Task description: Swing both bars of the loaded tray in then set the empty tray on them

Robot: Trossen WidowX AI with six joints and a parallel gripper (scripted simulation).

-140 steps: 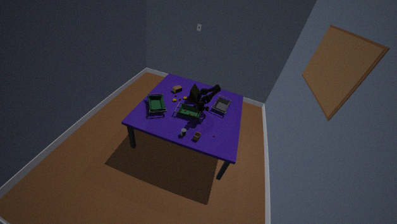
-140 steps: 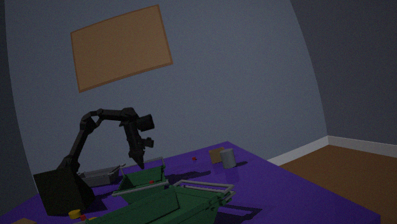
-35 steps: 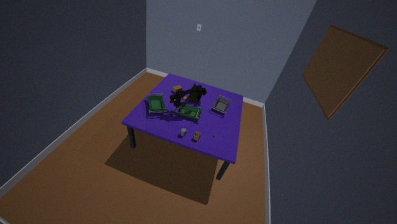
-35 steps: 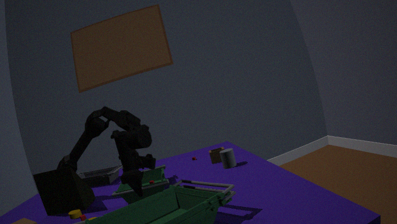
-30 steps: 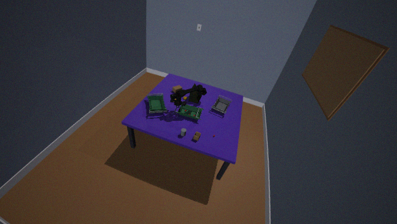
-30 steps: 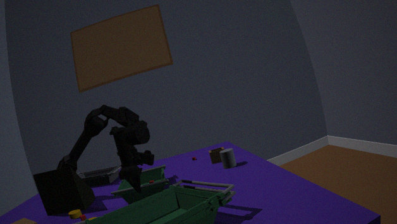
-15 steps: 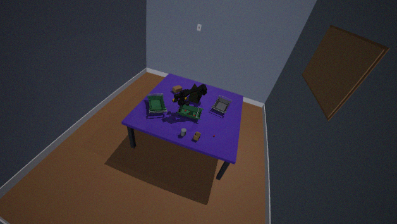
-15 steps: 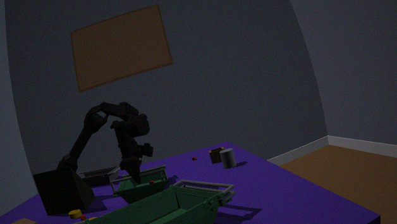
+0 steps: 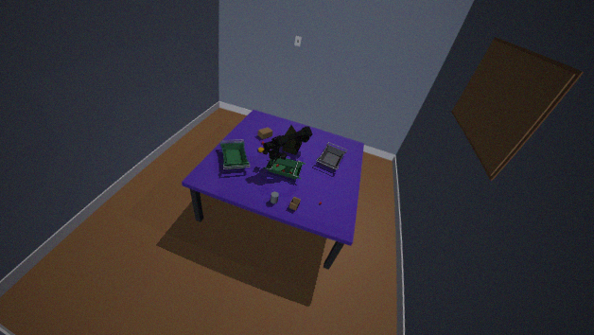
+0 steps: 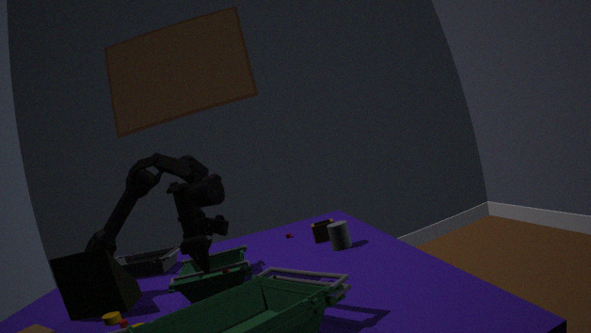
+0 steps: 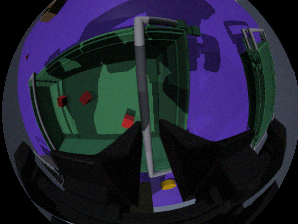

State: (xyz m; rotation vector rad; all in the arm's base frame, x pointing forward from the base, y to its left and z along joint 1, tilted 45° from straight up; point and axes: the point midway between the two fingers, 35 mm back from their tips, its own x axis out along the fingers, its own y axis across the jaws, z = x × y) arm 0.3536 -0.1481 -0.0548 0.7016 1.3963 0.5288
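Now: the grey tray 280 mm behind my gripper tip, 490 mm to the left of it and 20 mm below it. Round my gripper tip: tan block (430 mm behind, 180 mm to the right, 30 mm below); red block (280 mm ahead, 430 mm to the left, 60 mm below).
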